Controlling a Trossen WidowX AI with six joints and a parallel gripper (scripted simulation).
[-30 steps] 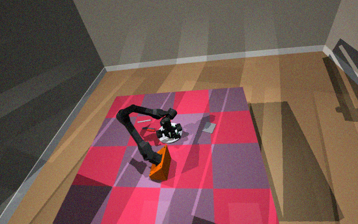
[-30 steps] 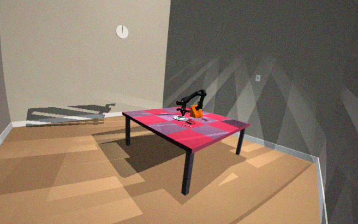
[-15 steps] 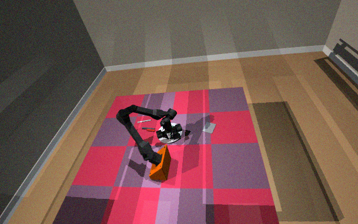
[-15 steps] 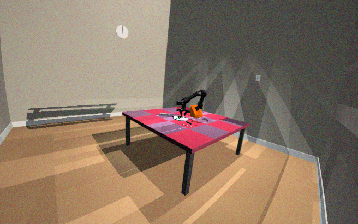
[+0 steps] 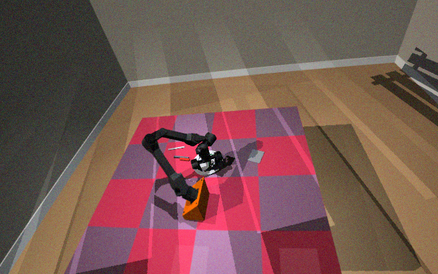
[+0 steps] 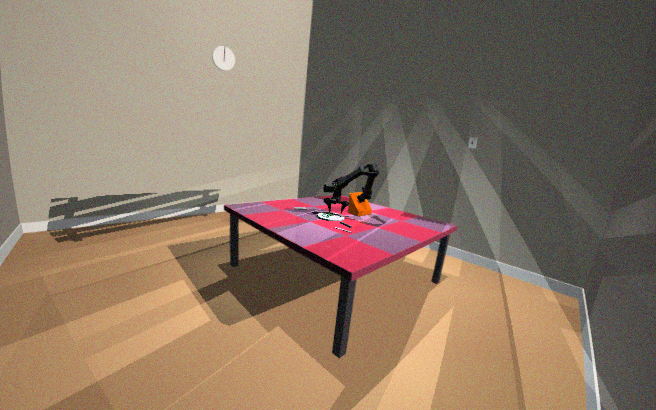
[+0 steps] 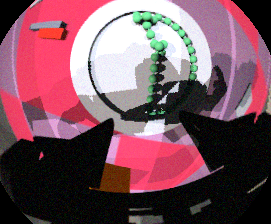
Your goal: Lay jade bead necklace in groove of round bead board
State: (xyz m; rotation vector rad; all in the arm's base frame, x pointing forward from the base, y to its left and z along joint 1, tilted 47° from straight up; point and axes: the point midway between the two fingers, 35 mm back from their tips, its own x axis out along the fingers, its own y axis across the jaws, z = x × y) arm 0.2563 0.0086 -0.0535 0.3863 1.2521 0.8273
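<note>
My gripper tip is now 6 cm short of the round white bead board, 2 cm to the right of it and 1 cm above it. Also, from my gripper tip: red-handled tool 19 cm to the left, 11 cm ahead, 1 cm below; then flat grey pad 29 cm to the right, 10 cm ahead, 2 cm below; then thin white rod 26 cm to the left, 21 cm ahead, 2 cm below.
</note>
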